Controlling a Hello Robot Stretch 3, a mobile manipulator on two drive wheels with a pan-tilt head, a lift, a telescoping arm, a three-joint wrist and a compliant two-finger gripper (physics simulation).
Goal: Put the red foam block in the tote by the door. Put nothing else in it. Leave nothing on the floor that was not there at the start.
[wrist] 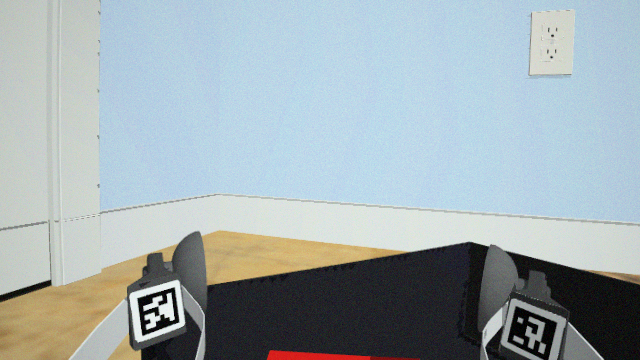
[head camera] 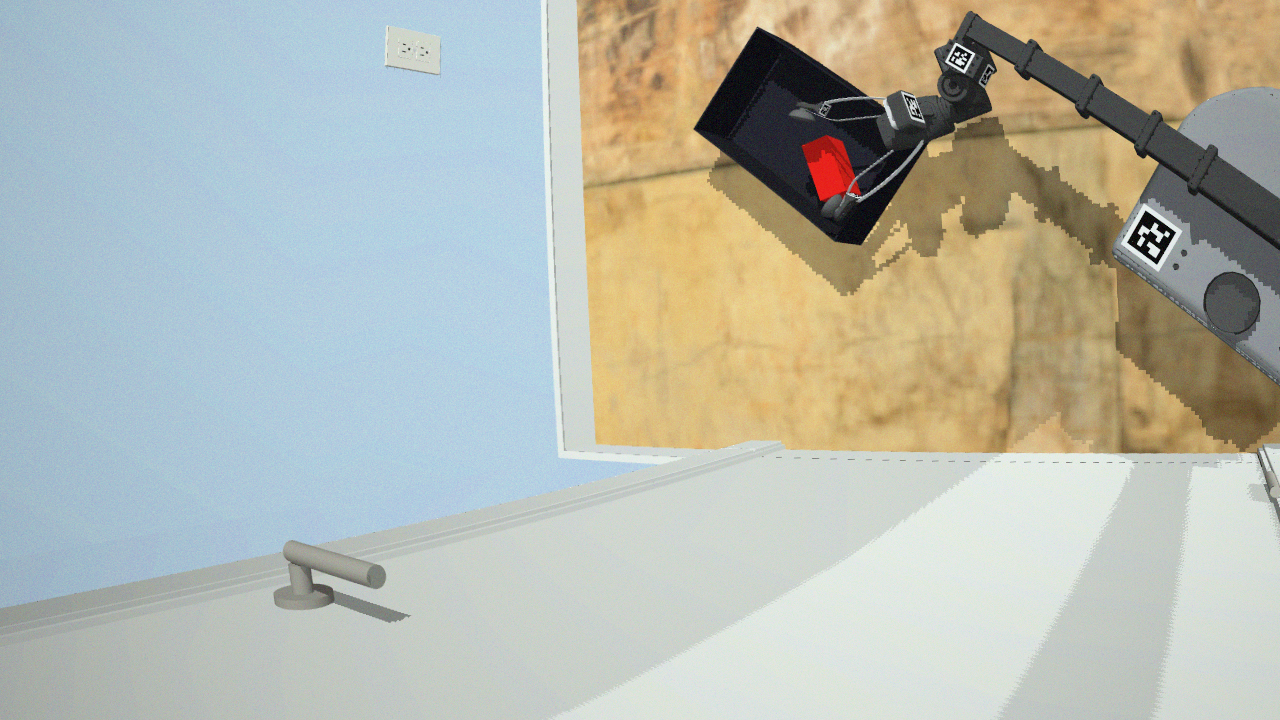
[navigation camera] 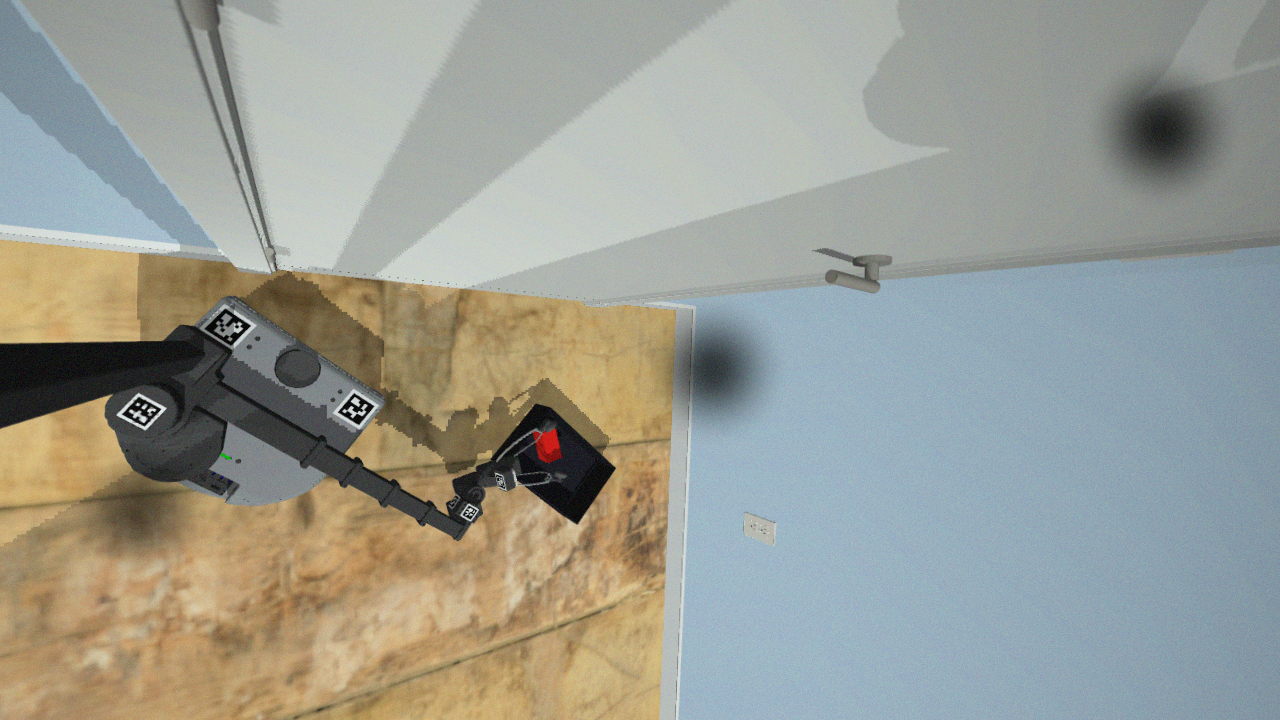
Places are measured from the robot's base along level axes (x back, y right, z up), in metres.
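Where they show: gripper, fingertip midpoint: [wrist: 340, 267] [head camera: 806, 165] [navigation camera: 561, 448]; robot's base, link origin: [head camera: 1229, 300] [navigation camera: 296, 366].
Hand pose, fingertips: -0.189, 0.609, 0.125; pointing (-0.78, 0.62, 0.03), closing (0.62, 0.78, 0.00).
Observation:
Things, the pixels of their top centre, and the offset from my fingertips, as dx, dy, dz. "spot": a spot on its surface instead.
- red foam block, top centre: [head camera: 823, 167] [navigation camera: 551, 445] +0.003, +0.003, -0.061
- black tote, top centre: [wrist: 463, 312] [head camera: 795, 127] [navigation camera: 564, 467] +0.037, +0.057, -0.024
- lever handle, surface spot: [head camera: 335, 564] [navigation camera: 852, 282] spot: -0.296, -0.232, +0.808
- outlet, top centre: [head camera: 386, 45] [wrist: 552, 10] [navigation camera: 775, 534] -0.117, +0.565, +0.333
The red foam block [head camera: 827, 170] [navigation camera: 546, 445] lies inside the black tote [head camera: 778, 183] [navigation camera: 588, 488] [wrist: 325, 305], toward the side nearer the door. In the wrist view the top edge of the red foam block [wrist: 320, 356] shows at the bottom of the picture, below the fingertips. My gripper [head camera: 819, 159] [navigation camera: 553, 452] [wrist: 340, 267] is open above the block, with its fingers spread wide over the tote and apart from the block in the wrist view. One finger overlaps a corner of the block in the head view. The block's underside is hidden.
The pale door [head camera: 805, 573] [navigation camera: 581, 179] has a lever handle [head camera: 335, 564] [navigation camera: 854, 279]. The blue wall [head camera: 268, 268] [navigation camera: 984, 492] [wrist: 325, 100] stands beyond the tote, with an outlet [head camera: 412, 50] [navigation camera: 759, 528] [wrist: 551, 43]. My arm [head camera: 1109, 102] [navigation camera: 366, 483] reaches over the floor from my base.

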